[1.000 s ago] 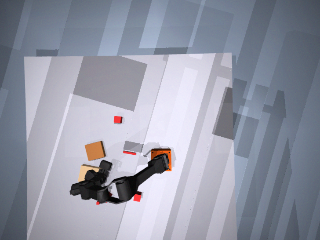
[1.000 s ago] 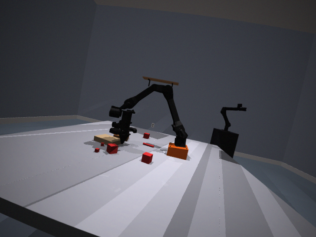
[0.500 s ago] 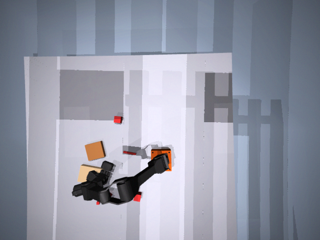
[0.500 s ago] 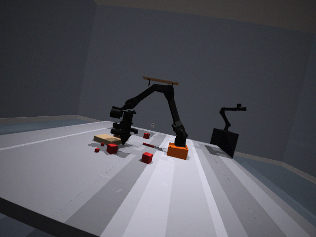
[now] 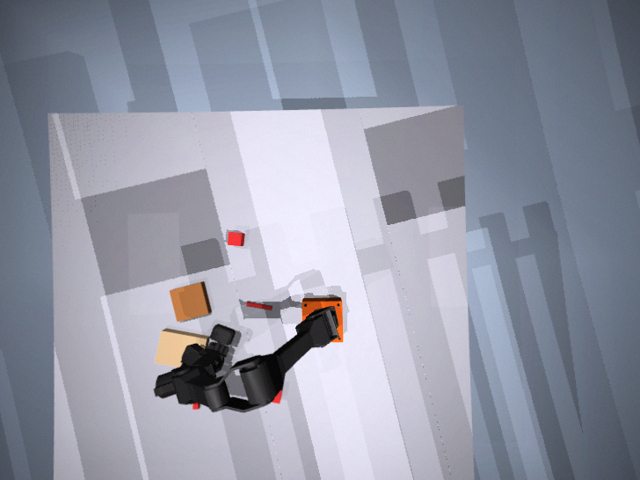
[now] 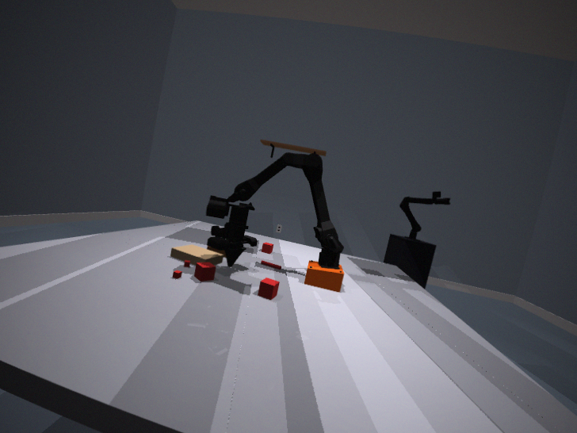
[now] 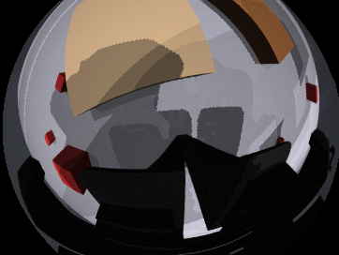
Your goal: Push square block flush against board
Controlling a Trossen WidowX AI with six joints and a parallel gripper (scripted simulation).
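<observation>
Right now the brown square block is 17 cm to the right of my gripper tip, 6 cm ahead of it and 1 cm above it. Also, from my gripper tip: tan board (12 cm ahead, 3 cm to the right, 1 cm above); flat red piece (14 cm behind, 10 cm to the right).
</observation>
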